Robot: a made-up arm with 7 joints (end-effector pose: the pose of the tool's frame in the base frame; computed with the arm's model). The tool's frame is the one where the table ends. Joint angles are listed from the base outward.
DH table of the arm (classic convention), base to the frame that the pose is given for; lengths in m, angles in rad. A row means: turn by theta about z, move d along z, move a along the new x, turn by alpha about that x. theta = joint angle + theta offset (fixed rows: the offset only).
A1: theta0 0; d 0.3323; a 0; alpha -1.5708
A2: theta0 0; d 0; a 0; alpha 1.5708
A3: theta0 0; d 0.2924; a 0.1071; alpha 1.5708
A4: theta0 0; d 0; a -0.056; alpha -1.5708
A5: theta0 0; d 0.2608; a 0; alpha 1.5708
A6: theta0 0; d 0; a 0.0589; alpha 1.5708
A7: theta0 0; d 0; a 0; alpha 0
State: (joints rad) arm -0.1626 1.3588 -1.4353 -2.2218 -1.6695 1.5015 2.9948
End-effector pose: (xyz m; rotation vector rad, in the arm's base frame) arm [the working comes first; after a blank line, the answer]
Working (the frame after each row of the table, in the pose's form):
after A1: 0.0000 0.0000 0.3323 -1.5670 0.1277 -0.1277
after A2: 0.0000 0.0000 0.3323 0.1105 1.3556 -0.1368
after A3: 0.2679 -0.1515 0.3797 0.2720 -0.0839 -1.7089
after A4: 0.3064 -0.1919 0.3846 -0.9272 -1.9734 1.6166
after A5: 0.1265 -0.3707 0.3239 1.7395 -0.9744 1.9021
after A6: 0.0853 -0.4116 0.3142 0.1908 0.0906 -2.3514

0.0853 -0.4116 0.3142 0.0832 -0.1465 0.6353
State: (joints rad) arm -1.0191 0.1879 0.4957 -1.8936 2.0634 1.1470 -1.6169
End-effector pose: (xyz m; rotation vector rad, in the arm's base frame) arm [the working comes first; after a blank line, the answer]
Working (the frame after each row of the table, in the pose's form):
after A1: 0.0000 0.0000 0.3323 -1.4209 0.7940 -0.7940
after A2: 0.0000 0.0000 0.3323 0.0957 0.1713 -1.0160
after A3: 0.1205 -0.0986 0.6020 1.6587 -0.3062 -0.5266
after A4: 0.1410 -0.1157 0.6512 0.5949 1.9781 -0.2368
after A5: 0.3451 -0.2229 0.5293 -2.1584 -1.0907 -0.3214
after A6: 0.4020 -0.2302 0.5162 -0.8319 0.2640 -0.0226

0.4020 -0.2302 0.5162 -0.8530 -0.4673 -1.5256
